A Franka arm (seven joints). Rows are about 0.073 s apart.
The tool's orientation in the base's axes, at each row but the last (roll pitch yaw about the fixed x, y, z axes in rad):
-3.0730 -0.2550 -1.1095
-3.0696 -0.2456 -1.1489
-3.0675 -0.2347 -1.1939
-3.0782 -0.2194 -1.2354
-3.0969 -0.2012 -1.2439
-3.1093 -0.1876 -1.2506
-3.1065 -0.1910 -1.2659
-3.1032 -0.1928 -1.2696
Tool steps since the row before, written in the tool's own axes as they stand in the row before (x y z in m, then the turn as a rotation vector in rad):
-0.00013 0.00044 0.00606 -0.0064 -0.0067 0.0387
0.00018 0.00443 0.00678 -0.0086 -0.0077 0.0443
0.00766 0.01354 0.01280 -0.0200 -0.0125 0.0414
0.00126 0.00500 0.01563 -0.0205 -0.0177 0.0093
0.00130 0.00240 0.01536 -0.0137 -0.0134 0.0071
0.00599 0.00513 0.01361 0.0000 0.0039 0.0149
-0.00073 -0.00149 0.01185 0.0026 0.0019 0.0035
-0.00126 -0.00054 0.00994 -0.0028 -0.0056 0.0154
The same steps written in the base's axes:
0.00061 -0.00127 -0.00591 0.0099 0.0011 -0.0385
-0.00281 -0.00334 -0.00682 0.0108 0.0024 -0.0444
-0.00775 -0.01452 -0.01161 0.0107 0.0151 -0.0439
-0.00223 -0.00575 -0.01526 0.0112 0.0232 -0.0124
-0.00022 -0.00468 -0.01488 0.0091 0.0159 -0.0091
-0.00179 -0.00950 -0.01241 -0.0024 -0.0037 -0.0148
0.00227 -0.00088 -0.01171 -0.0007 -0.0036 -0.0030
0.00108 -0.00036 -0.00997 0.0060 0.0017 -0.0154

